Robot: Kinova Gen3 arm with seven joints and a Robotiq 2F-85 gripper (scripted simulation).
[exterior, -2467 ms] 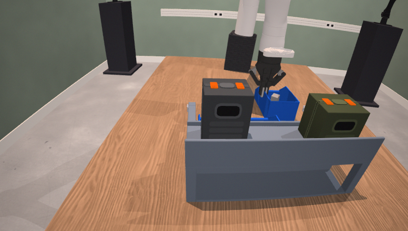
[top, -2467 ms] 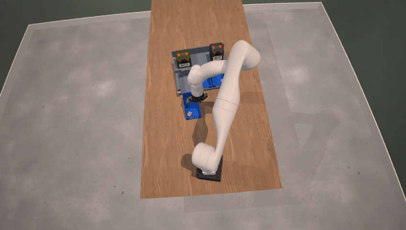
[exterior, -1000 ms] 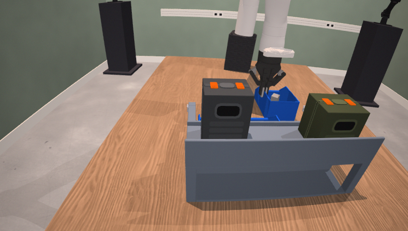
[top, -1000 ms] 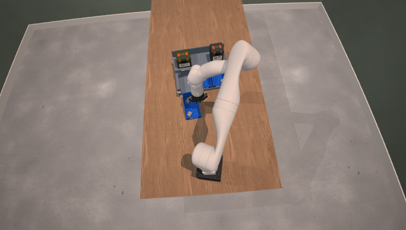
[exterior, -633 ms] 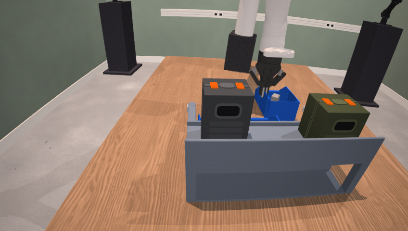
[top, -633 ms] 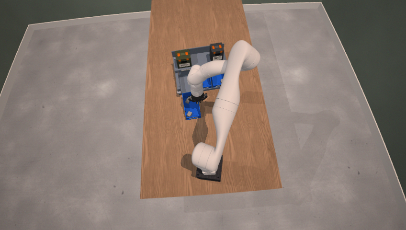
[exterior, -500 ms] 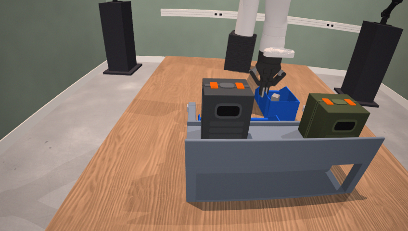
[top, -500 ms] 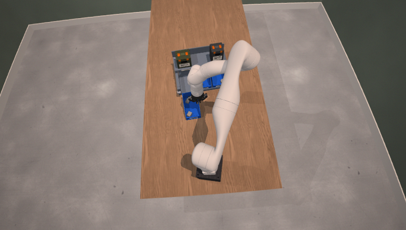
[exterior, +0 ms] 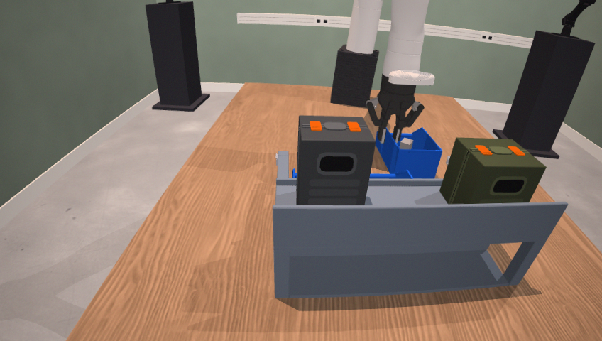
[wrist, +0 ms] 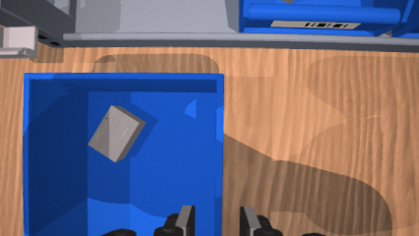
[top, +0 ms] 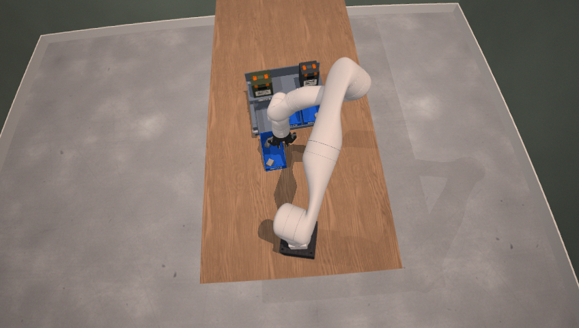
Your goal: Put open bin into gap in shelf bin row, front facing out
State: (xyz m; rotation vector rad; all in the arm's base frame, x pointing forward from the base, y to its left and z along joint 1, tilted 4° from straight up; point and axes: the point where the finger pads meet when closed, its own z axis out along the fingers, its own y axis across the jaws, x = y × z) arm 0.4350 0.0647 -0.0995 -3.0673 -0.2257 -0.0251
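The grey part is 40 mm ahead of my hand, 80 mm to the left of it and 60 mm below it. Round my hand: grey shelf (240 mm ahead, 30 mm to the right).
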